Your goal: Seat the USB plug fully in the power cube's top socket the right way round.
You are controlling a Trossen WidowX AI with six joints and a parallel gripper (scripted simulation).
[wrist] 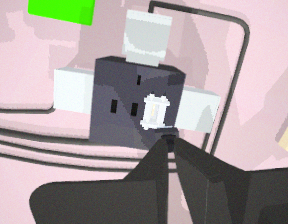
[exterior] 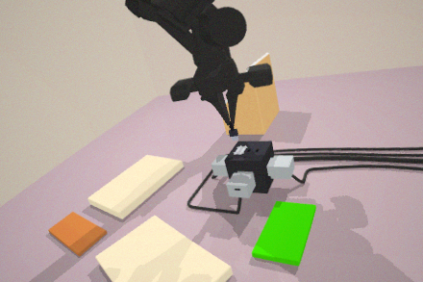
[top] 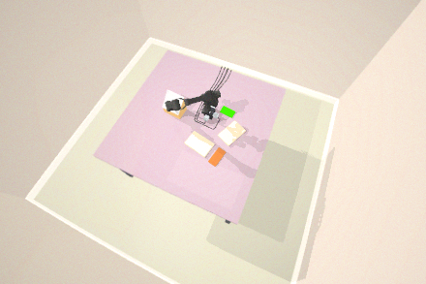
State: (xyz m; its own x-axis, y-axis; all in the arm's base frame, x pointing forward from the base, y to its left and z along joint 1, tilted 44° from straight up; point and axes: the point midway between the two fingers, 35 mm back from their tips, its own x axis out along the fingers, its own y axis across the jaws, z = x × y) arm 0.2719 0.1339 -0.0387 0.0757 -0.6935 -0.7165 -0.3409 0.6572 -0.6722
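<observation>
The USB plug is 2 cm below my gripper tip. The rest, counted from my gripper tip: green block 12 cm ahead, 14 cm to the left, 13 cm below; orange tile 27 cm ahead, 27 cm to the right, 13 cm below.
</observation>
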